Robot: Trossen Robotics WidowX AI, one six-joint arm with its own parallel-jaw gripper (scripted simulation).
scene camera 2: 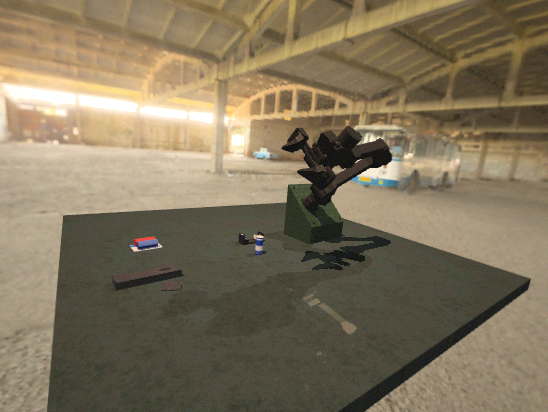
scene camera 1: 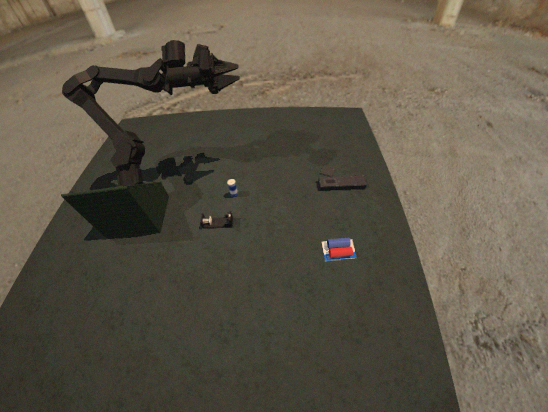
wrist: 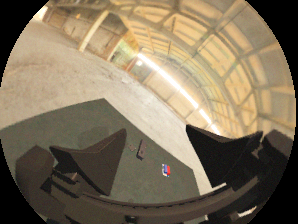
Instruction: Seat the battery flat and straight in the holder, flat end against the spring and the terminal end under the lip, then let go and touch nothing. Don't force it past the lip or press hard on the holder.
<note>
My gripper is open and holds nothing. Further things: a long black bar.
My gripper shows as well in scene camera 1 and in the wrist view.
</note>
